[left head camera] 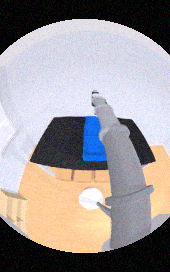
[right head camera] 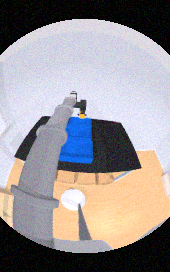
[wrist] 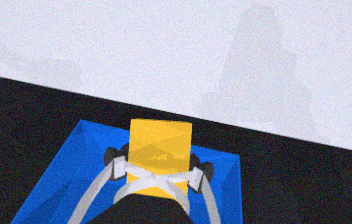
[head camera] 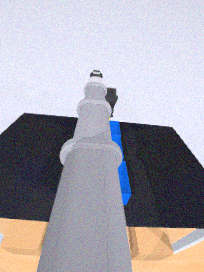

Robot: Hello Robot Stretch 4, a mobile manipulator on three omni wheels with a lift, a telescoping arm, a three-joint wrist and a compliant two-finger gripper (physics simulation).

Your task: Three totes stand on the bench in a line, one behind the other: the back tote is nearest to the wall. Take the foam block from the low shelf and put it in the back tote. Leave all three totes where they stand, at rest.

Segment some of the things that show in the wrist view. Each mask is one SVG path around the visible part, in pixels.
My gripper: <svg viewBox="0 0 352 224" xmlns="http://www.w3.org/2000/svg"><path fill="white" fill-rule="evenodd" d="M67 223L80 224L90 204L107 180L116 182L125 178L128 172L140 179L122 186L114 197L113 205L86 224L194 224L189 217L190 203L187 195L178 186L173 184L188 181L187 187L195 194L203 194L211 224L221 224L215 198L209 185L214 175L214 165L212 162L207 161L201 163L198 156L191 153L188 172L156 175L128 162L129 142L124 144L120 150L117 150L115 147L108 147L104 153L105 168L84 193ZM133 192L157 186L176 200Z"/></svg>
A yellow foam block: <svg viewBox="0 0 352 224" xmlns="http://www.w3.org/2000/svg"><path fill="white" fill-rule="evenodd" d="M133 192L172 198L177 201L173 196L157 186ZM173 183L187 195L188 181ZM127 172L127 183L140 179ZM131 119L129 163L156 175L189 171L192 123L139 118Z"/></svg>
